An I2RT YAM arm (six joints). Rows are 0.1 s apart.
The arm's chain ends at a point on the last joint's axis. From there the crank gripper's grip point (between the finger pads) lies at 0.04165 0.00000 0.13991 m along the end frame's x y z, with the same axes.
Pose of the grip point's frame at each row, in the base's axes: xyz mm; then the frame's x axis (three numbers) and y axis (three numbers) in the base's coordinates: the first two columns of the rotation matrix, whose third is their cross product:
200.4, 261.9, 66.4, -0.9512, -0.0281, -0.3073, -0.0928, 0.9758, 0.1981
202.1, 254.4, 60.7, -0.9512, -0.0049, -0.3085, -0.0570, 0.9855, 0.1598
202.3, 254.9, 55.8, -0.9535, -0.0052, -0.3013, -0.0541, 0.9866, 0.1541
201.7, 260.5, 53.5, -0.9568, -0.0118, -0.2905, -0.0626, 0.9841, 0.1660
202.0, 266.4, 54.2, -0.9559, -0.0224, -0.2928, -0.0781, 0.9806, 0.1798
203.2, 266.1, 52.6, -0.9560, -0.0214, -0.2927, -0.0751, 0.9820, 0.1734
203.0, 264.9, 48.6, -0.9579, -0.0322, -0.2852, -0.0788, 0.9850, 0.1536
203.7, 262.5, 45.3, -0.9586, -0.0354, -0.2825, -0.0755, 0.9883, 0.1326
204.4, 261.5, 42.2, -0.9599, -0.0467, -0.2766, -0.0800, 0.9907, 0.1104
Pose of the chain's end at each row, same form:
198.8, 232.7, 209.4, -0.9512, -0.0281, -0.3073, -0.0928, 0.9758, 0.1981
199.3, 230.9, 204.7, -0.9512, -0.0049, -0.3085, -0.0570, 0.9855, 0.1598
200.5, 232.3, 200.0, -0.9535, -0.0052, -0.3013, -0.0541, 0.9866, 0.1541
201.8, 236.2, 197.4, -0.9568, -0.0118, -0.2905, -0.0626, 0.9841, 0.1660
202.2, 240.1, 197.8, -0.9559, -0.0224, -0.2928, -0.0781, 0.9806, 0.1798
203.3, 240.7, 196.4, -0.9560, -0.0214, -0.2927, -0.0751, 0.9820, 0.1734
204.3, 242.5, 192.8, -0.9579, -0.0322, -0.2852, -0.0788, 0.9850, 0.1536
205.2, 243.2, 190.0, -0.9586, -0.0354, -0.2825, -0.0755, 0.9883, 0.1326
206.8, 245.5, 187.3, -0.9599, -0.0467, -0.2766, -0.0800, 0.9907, 0.1104

